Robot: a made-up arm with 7 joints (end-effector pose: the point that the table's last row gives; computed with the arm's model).
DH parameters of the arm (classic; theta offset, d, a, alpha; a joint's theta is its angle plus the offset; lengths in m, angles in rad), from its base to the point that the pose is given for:
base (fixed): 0 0.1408 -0.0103 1.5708
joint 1: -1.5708 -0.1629 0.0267 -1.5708
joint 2: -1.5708 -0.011 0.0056 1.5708
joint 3: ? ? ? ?
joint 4: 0 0.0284 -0.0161 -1.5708
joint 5: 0 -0.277 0.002 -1.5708
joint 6: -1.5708 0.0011 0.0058 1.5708
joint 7: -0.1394 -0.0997 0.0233 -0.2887
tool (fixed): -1.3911 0.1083 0 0
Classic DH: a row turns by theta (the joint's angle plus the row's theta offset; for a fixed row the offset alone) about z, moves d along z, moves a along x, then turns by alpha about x.
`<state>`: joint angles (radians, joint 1 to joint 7).
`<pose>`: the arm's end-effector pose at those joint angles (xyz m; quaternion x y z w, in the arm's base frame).
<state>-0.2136 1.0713 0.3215 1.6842 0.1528 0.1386 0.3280</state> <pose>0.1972 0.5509 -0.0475 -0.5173 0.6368 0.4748 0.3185</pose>
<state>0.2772 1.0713 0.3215 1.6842 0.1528 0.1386 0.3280</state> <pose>0.2614 0.5509 0.0725 -0.6171 0.5404 0.3349 0.4636</pose>
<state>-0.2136 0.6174 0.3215 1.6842 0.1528 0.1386 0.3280</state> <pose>0.1635 0.4620 -0.2026 -0.6044 0.7002 0.3378 0.1739</pose>
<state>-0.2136 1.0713 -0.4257 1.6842 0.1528 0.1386 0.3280</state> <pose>0.1556 0.4566 -0.2153 -0.2325 0.8009 0.5298 0.1544</pose>
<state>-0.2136 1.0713 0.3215 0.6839 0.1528 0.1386 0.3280</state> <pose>0.0666 0.7257 -0.1572 0.6397 -0.4398 -0.6235 0.0927</pose>
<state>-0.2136 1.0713 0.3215 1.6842 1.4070 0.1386 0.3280</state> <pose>0.2013 0.5653 -0.0867 -0.5725 0.8195 -0.0243 0.0102</pose>
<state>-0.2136 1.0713 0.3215 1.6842 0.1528 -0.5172 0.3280</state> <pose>0.2029 0.5625 -0.0550 -0.4016 0.6567 0.2964 0.5654</pose>
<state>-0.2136 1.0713 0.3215 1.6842 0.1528 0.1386 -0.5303</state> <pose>0.1804 0.5331 -0.0683 -0.7716 0.3242 0.3680 0.4052</pose>
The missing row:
joint 3: 1.5708 -0.4033 0.0153 1.5708
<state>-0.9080 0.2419 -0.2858 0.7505 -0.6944 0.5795 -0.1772</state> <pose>-0.3825 0.2209 -0.3602 -0.0650 -0.4405 -0.8840 0.1426</pose>
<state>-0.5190 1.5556 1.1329 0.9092 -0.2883 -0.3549 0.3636</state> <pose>0.1261 0.7392 0.2390 -0.5108 0.2821 0.6738 0.4533</pose>
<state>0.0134 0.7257 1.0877 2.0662 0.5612 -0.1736 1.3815</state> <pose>0.1141 0.5447 0.0628 -0.3018 0.6564 0.2371 0.6495</pose>
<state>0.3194 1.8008 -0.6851 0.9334 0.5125 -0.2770 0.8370</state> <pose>0.1462 0.7757 0.1676 -0.3030 0.6206 0.7160 0.1021</pose>
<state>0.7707 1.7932 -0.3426 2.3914 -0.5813 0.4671 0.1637</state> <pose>0.1349 0.3866 0.2120 -0.3181 0.0400 0.5389 0.7790</pose>
